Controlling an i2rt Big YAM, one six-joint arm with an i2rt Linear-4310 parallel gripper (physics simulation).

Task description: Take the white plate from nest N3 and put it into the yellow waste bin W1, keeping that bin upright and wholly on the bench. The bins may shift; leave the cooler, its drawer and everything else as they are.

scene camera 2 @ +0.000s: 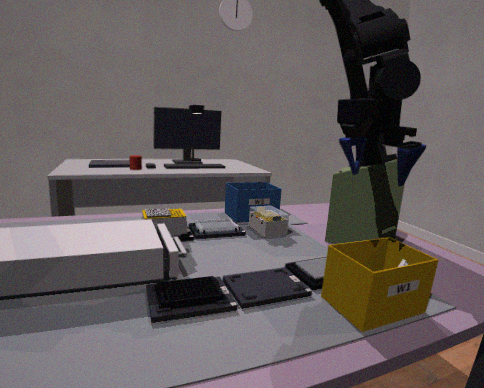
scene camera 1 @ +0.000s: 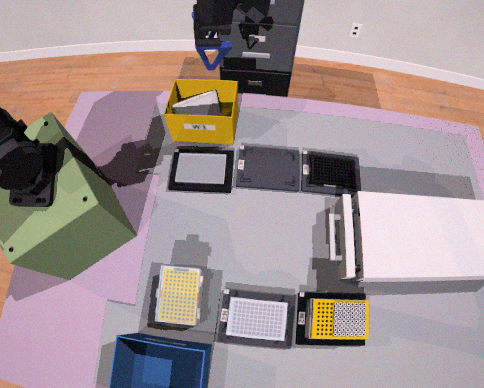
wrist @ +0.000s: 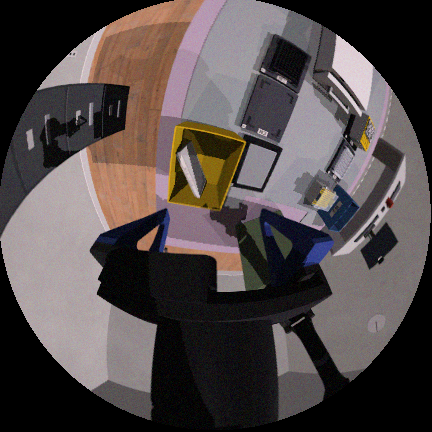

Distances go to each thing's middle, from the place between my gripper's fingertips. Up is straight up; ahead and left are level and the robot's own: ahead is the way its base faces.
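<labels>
So from my hand, the handled drawer [scene camera 1: 348, 248] is 38 cm to the right, 40 cm ahead and 23 cm below. The black plate [scene camera 2: 182, 293] is well ahead of my hand, a good way to the right and far below, and then there's the pale plate [scene camera 1: 259, 319], which is 7 cm ahead of my hand, 52 cm to the right and 25 cm below. The yellow waste bin W1 [scene camera 2: 362, 280] is 2 cm to the left of my hand, 3 cm behind it and 21 cm below it.
</labels>
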